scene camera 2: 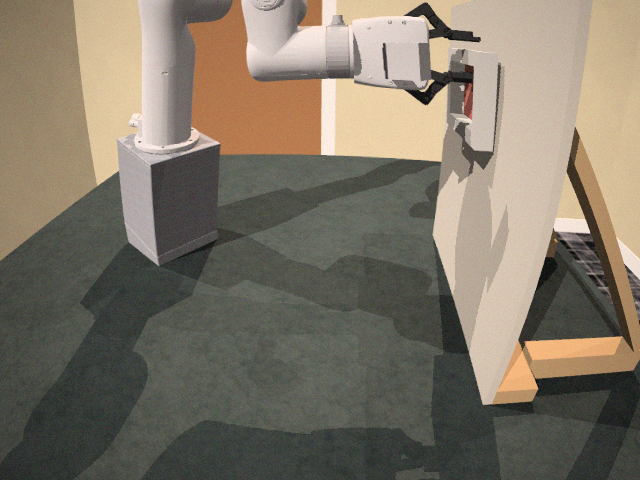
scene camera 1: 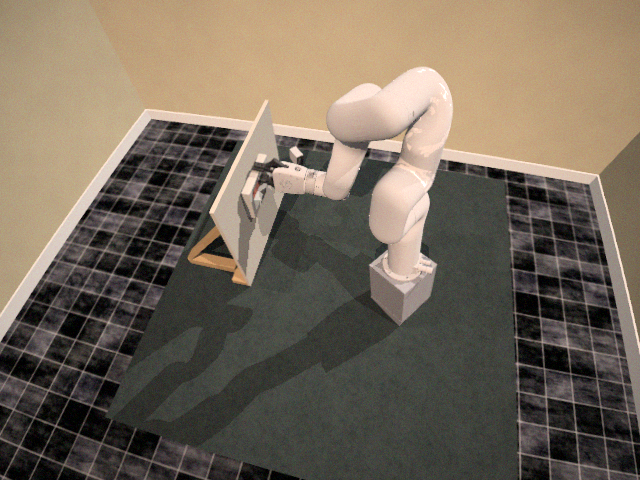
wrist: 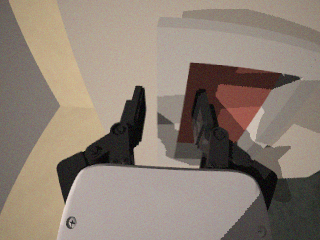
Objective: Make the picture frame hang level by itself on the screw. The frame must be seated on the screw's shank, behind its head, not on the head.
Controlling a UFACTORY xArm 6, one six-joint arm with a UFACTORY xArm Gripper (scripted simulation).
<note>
I see my gripper [scene camera 2: 477, 57], a white picture frame [scene camera 2: 476, 124] and a pale wall board [scene camera 2: 495, 214].
The white picture frame shows as well in scene camera 1 [scene camera 1: 253, 193]. My gripper shows as well in scene camera 1 [scene camera 1: 254, 171] and in the wrist view [wrist: 169, 99]. The pale wall board also shows in scene camera 1 [scene camera 1: 246, 237] and in the wrist view [wrist: 114, 53].
</note>
